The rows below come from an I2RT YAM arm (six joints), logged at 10 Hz.
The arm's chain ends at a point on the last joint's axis. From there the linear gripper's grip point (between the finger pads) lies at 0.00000 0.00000 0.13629 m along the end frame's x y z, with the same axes.
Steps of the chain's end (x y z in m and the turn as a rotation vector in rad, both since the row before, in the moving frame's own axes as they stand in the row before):
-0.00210, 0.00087, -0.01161, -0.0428, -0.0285, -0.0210
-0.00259, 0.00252, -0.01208, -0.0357, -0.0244, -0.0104
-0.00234, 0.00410, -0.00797, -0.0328, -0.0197, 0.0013
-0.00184, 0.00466, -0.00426, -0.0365, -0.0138, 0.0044
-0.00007, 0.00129, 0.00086, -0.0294, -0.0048, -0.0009
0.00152, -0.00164, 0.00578, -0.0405, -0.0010, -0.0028
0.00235, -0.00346, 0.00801, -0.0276, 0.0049, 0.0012
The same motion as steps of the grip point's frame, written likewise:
-0.00592, 0.00674, -0.01179, -0.0428, -0.0285, -0.0210
-0.00589, 0.00740, -0.01221, -0.0357, -0.0244, -0.0104
-0.00503, 0.00857, -0.00807, -0.0328, -0.0197, 0.0013
-0.00373, 0.00963, -0.00436, -0.0365, -0.0138, 0.0044
-0.00072, 0.00530, 0.00080, -0.0294, -0.0048, -0.0009
0.00139, 0.00388, 0.00567, -0.0405, -0.0010, -0.0028
0.00302, 0.00030, 0.00796, -0.0276, 0.0049, 0.0012

